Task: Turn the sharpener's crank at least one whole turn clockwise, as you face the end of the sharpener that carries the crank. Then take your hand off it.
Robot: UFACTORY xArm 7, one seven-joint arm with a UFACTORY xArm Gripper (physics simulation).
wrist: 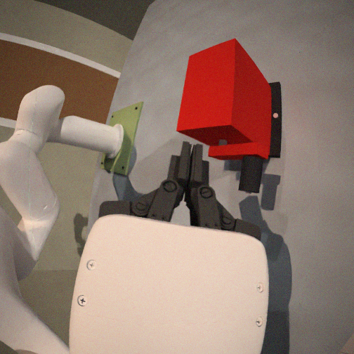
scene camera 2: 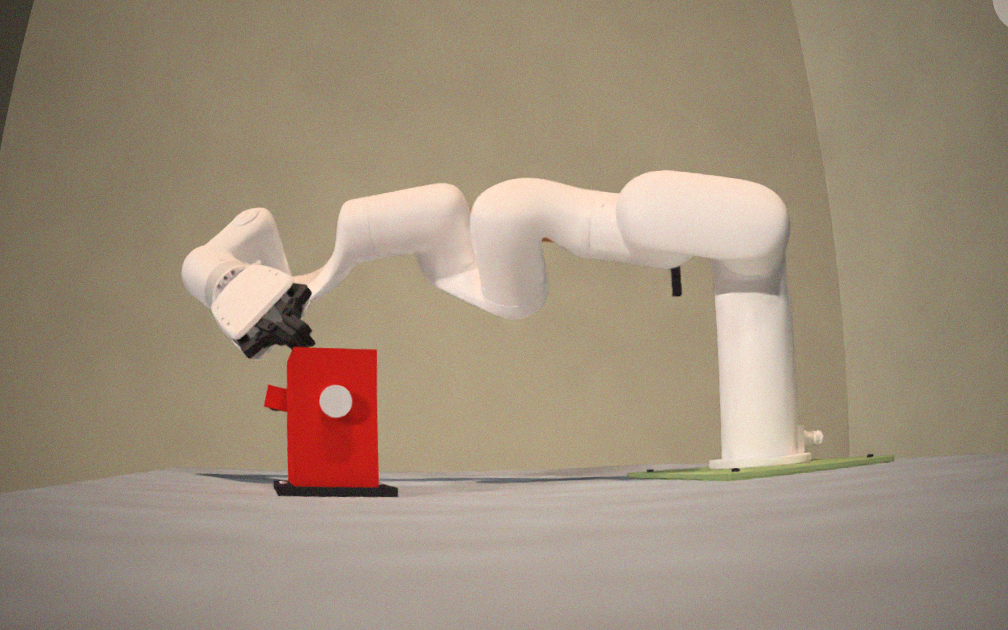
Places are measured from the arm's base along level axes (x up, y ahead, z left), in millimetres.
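Pixels of known places: gripper, fingertip midpoint: [scene camera 2: 304,339]; arm's base, origin of the base link: [scene camera 2: 760,465].
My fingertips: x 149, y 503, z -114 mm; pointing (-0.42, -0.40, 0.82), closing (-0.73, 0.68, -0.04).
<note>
Ahead of a thing's pixels: the offset from my fingertips to its top centre. "pt": to the spot under its first point. Level surfaces: height alone.
The red pencil sharpener @[pt dx -119, dy -6, dz +151 mm] [scene camera 2: 332,453] [wrist: 212,90] stands upright on its black base @[pt dx -151, dy -9, dz +162 mm] [scene camera 2: 338,491] [wrist: 275,135]. Its crank has a red arm [scene camera 2: 275,397] [wrist: 232,151] at the body's end face and a black handle [wrist: 250,175] pointing away from the body. In scene camera 2 the arm sticks out at the body's left and the handle is mostly hidden. My gripper [scene camera 2: 308,343] [wrist: 189,154] is shut and empty. In the wrist view its fingertips are left of the crank arm, near the body's lower edge, and apart from the handle.
A white knob @[pt dx -74, dy -9, dz +160 mm] [scene camera 2: 336,401] sticks out of the sharpener's side. The robot's green base plate [scene camera 2: 840,463] [wrist: 132,130] lies on the grey table @[dx -156 mm] [scene camera 2: 520,557] [wrist: 315,200]. A black bracket [scene camera 2: 675,282] shows behind the arm. A brown, white-edged panel [wrist: 45,72] is at the wrist view's upper left.
</note>
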